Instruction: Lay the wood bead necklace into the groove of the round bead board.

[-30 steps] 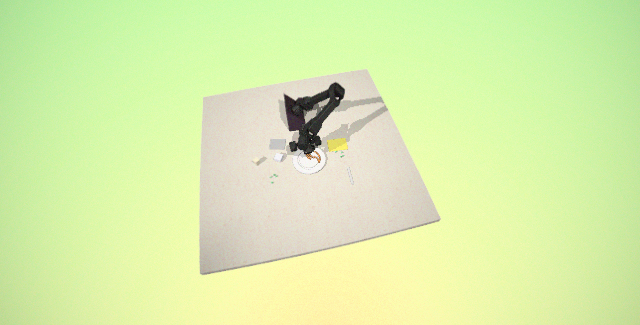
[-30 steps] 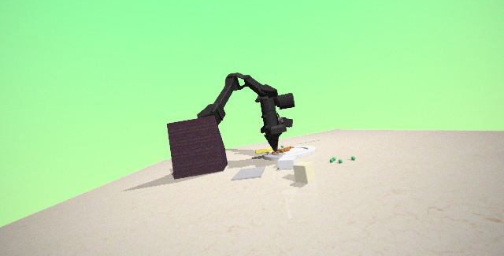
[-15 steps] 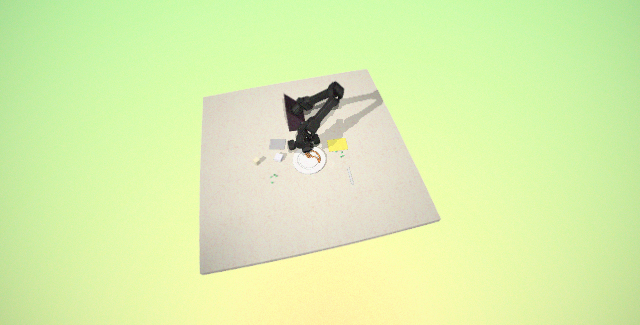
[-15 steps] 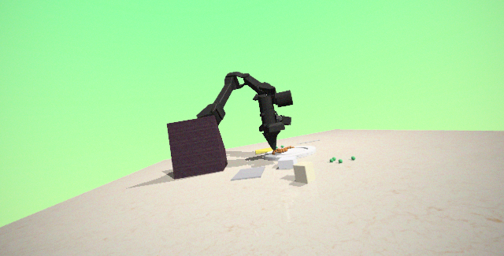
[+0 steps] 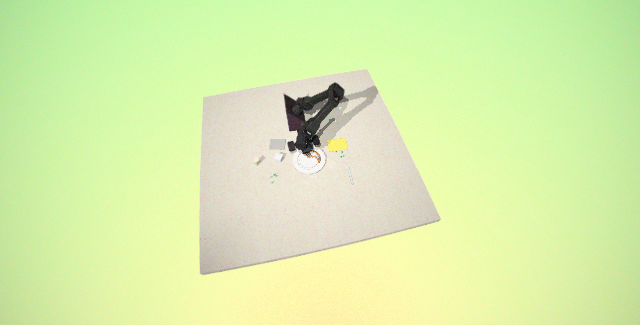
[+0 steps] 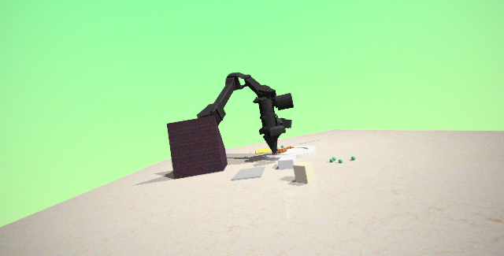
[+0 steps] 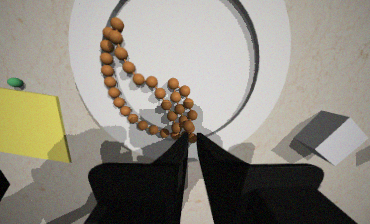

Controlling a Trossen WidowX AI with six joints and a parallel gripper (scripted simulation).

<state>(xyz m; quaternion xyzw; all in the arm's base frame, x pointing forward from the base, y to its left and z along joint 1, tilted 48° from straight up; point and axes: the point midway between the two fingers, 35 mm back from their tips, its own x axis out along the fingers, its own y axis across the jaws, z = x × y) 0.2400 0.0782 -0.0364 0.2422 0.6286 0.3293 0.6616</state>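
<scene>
Now: gripper tip 60 mm short of the round white bead board, 20 mm to the right of it and 10 mm above it. From my gripper tip the other things lie so: cream cube: 30 mm ahead, 300 mm to the right; then yellow card: 30 mm behind, 210 mm to the left, 20 mm below; then grey flat plate: 100 mm behind, 160 mm to the right, 20 mm below.
</scene>
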